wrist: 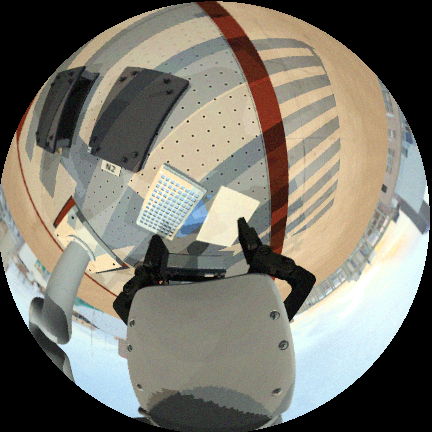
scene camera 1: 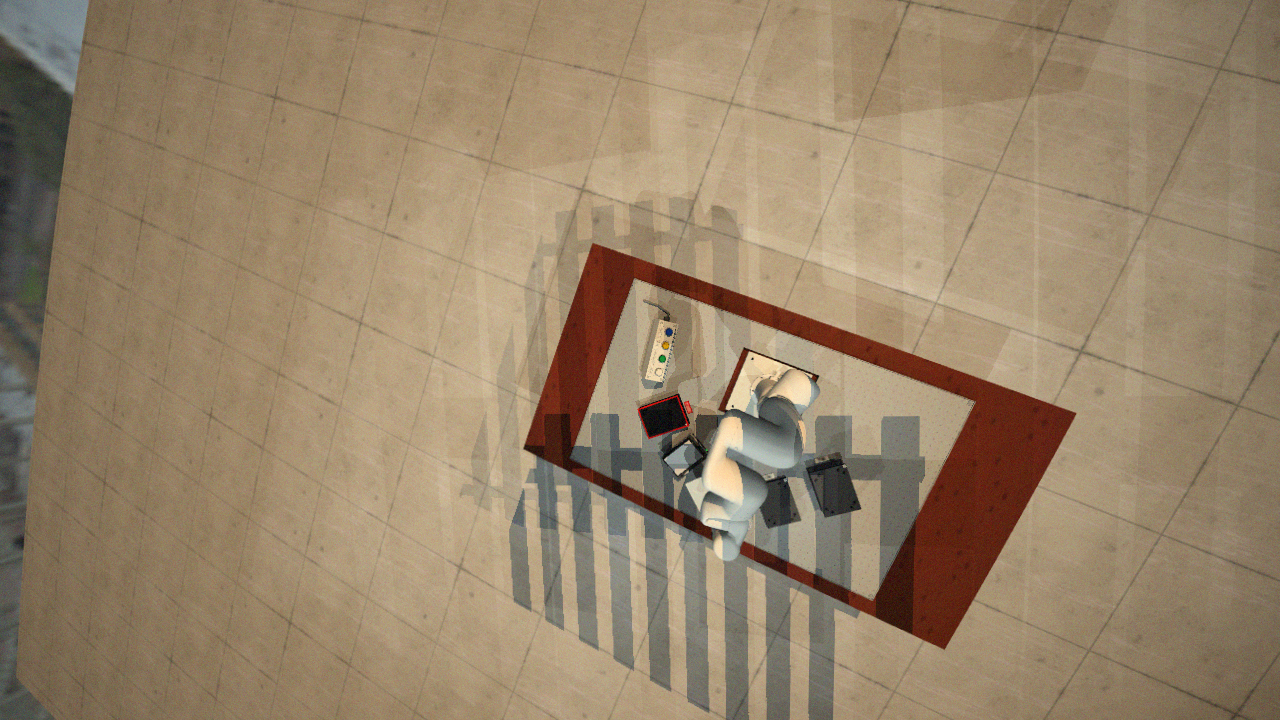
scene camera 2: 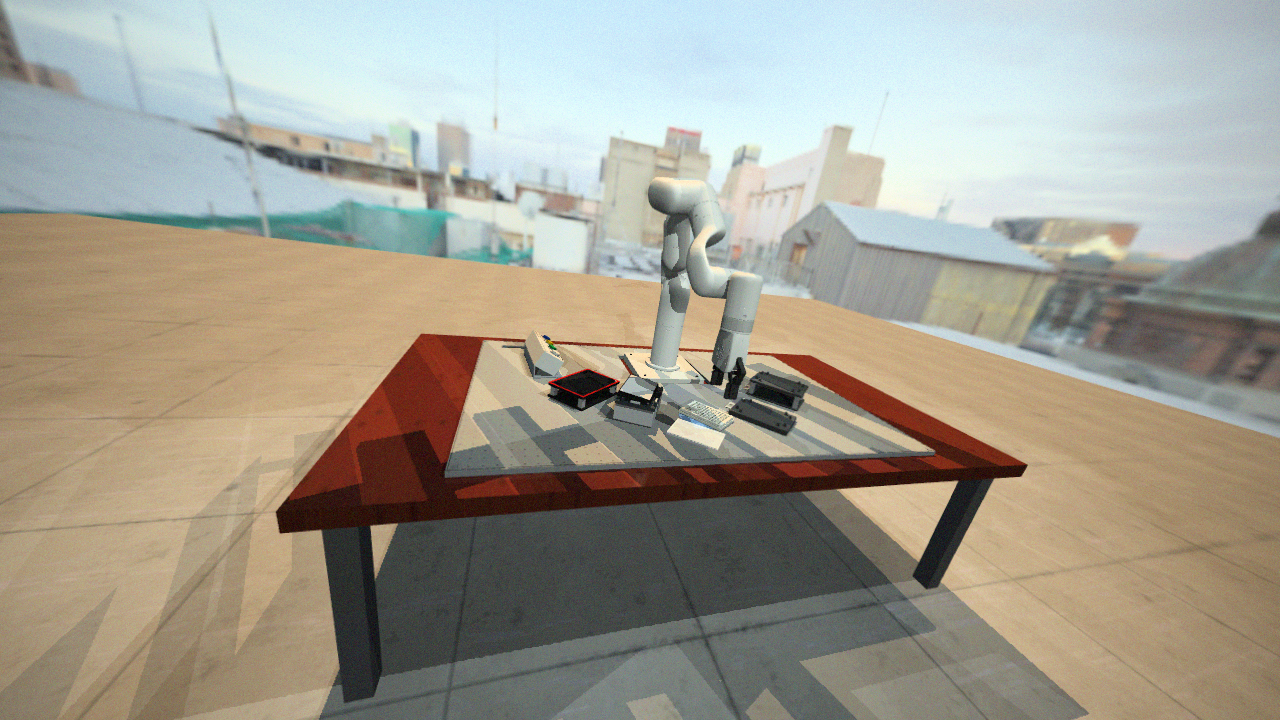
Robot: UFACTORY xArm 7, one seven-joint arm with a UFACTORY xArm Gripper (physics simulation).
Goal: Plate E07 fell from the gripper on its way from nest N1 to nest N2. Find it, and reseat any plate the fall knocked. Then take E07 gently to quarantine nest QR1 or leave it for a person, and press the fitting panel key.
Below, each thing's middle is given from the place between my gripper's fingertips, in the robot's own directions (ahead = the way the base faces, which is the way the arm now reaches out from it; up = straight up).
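Labels:
The white card (scene camera 2: 687, 431) is what I measure my gripper from first: my gripper is 100 mm above the card, 50 mm short of it and 60 mm to the left of it. As for the black device (wrist: 178, 264), it is 70 mm below my hand, 50 mm behind it and 200 mm to the right of it.

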